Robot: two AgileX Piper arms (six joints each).
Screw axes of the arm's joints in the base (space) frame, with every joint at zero. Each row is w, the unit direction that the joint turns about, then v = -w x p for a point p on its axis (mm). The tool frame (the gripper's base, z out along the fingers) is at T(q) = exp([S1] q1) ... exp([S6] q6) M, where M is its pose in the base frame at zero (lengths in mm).
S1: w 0 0 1 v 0.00 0.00 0.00
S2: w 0 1 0 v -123.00 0.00 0.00
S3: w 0 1 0 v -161.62 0.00 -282.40
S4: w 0.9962 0 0.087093 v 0.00 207.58 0.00
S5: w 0 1 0 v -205.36 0.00 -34.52
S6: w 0.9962 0 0.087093 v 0.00 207.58 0.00
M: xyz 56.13 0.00 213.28 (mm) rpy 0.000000 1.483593 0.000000 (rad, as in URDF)
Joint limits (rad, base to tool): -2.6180..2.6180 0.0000..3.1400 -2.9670..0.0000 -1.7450..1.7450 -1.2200..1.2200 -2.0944..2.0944
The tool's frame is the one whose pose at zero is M.
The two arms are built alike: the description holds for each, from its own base.
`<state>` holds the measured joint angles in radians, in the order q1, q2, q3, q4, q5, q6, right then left.
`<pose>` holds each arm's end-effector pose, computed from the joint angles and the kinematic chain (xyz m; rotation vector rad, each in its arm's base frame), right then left.
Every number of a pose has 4 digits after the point. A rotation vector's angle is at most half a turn.
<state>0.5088 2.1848 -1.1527 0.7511 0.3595 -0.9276 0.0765 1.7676 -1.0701 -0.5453 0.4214 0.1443</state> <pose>0.3299 0.2090 0.0585 -1.0401 2.5956 0.4122 0.3614 0.0083 0.1930 -0.4732 2.5143 -0.3828</pose>
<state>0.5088 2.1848 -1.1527 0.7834 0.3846 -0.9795 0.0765 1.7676 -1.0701 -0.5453 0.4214 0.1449</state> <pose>0.3278 0.2104 0.0587 -1.0787 2.5875 0.4414 0.3614 0.0083 0.1930 -0.4725 2.5144 -0.3825</pose>
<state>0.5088 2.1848 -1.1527 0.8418 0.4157 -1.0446 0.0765 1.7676 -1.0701 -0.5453 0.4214 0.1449</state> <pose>0.3254 0.2129 0.0594 -1.1040 2.5792 0.4915 0.3614 0.0083 0.1930 -0.4725 2.5144 -0.3825</pose>
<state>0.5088 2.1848 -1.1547 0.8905 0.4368 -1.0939 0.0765 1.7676 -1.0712 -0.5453 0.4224 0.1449</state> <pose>0.3244 0.2152 0.0606 -1.1150 2.5680 0.5313 0.3615 0.0083 0.1933 -0.4720 2.5142 -0.3831</pose>
